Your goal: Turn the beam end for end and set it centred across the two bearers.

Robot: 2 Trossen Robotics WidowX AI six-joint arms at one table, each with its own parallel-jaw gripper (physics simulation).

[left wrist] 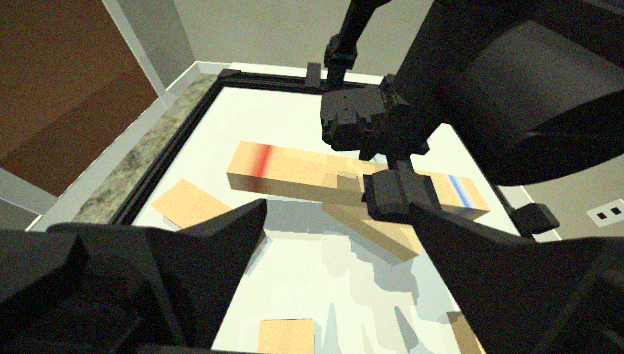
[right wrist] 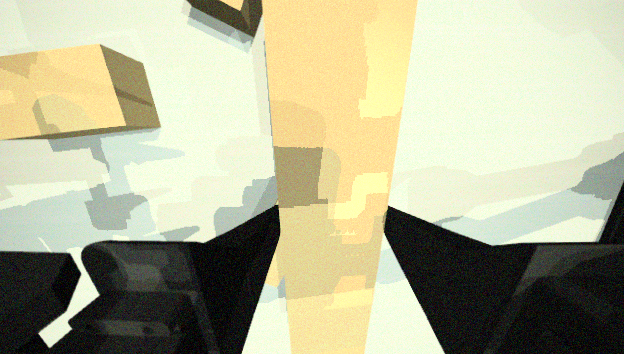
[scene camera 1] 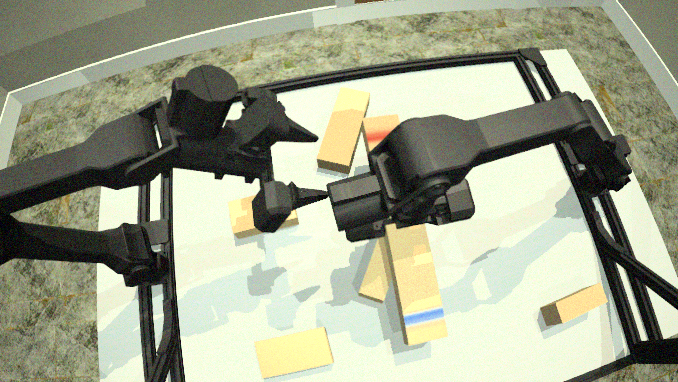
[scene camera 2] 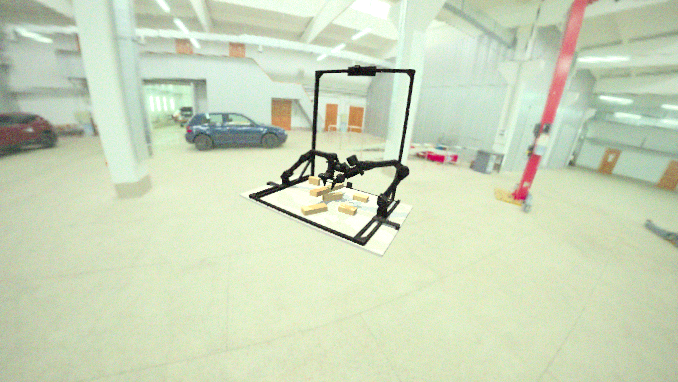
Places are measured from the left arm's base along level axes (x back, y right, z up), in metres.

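Where they show: left gripper, between the fingertips: (left wrist: 337, 206) (scene camera 1: 322, 166) (scene camera 2: 336, 179); right gripper, between the fingertips: (left wrist: 362, 181) (right wrist: 330, 211) (scene camera 1: 403, 223) (scene camera 2: 328, 188); left arm's base, origin of its link: (scene camera 1: 153, 268) (scene camera 2: 381, 215); right arm's base, origin of its link: (left wrist: 334, 85) (scene camera 1: 591, 182) (scene camera 2: 285, 184).
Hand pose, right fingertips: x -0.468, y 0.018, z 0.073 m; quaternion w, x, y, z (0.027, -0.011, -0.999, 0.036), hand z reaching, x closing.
Each offset is from my right fingertips to the top centre of the thing.
The long wooden beam {dx +0.001, dy +0.001, dz +0.033 m} (scene camera 1: 417, 280) (left wrist: 300, 165) (right wrist: 340, 75) has a red band near one end and a blue band near the other. It is raised above the table, its blue end toward the bottom of scene camera 1. My right gripper (right wrist: 330, 211) is shut on its middle; the arm hides the fingers in scene camera 1. My left gripper (scene camera 1: 322, 166) (left wrist: 337, 206) is open and empty, left of the beam in scene camera 1. Two similar blocks lie at the left, one mid-table {dx +0.235, dy -0.091, dz -0.054 m} (scene camera 1: 241, 216) (right wrist: 65, 95) and one lower {dx +0.217, dy +0.170, dz -0.054 m} (scene camera 1: 294, 352); I cannot tell which blocks are bearers.
A slanted block {dx +0.030, dy +0.029, dz -0.048 m} (scene camera 1: 374, 280) (left wrist: 370, 235) lies partly under the beam. Another block {dx +0.052, dy -0.240, dz -0.054 m} (scene camera 1: 345, 125) (left wrist: 192, 202) lies beside the red end, and a small one {dx -0.292, dy +0.208, dz -0.029 m} (scene camera 1: 582, 302) at the lower right. Black frame rails (scene camera 1: 400, 66) edge the table. Both arms are close together over the middle.
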